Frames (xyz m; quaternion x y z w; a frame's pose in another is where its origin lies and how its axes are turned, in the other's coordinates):
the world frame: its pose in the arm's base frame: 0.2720 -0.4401 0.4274 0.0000 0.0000 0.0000 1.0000
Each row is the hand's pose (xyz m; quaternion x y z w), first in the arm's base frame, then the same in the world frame.
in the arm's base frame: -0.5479 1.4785 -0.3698 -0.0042 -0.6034 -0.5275 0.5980
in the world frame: -0.8199 1.9186 -0.7972 -0.0042 -0.6034 -0.5275 0.5980
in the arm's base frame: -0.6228 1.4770 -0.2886 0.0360 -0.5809 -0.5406 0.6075
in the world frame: -0.8948 1.9171 -0.7160 0.0360 -0.5809 -0.5406 0.6075
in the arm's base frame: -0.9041 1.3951 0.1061 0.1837 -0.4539 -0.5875 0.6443
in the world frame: -1.1761 1.8352 -0.3213 0.1837 -0.4539 -0.5875 0.6443
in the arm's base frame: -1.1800 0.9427 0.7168 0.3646 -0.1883 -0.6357 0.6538
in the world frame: -1.4520 1.3828 0.2894 0.3646 -0.1883 -0.6357 0.6538
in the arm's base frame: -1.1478 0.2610 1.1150 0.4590 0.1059 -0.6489 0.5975
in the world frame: -1.4198 0.7011 0.6876 0.4590 0.1059 -0.6489 0.5975
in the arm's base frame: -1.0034 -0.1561 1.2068 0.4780 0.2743 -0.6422 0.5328
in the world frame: -1.2754 0.2840 0.7794 0.4780 0.2743 -0.6422 0.5328
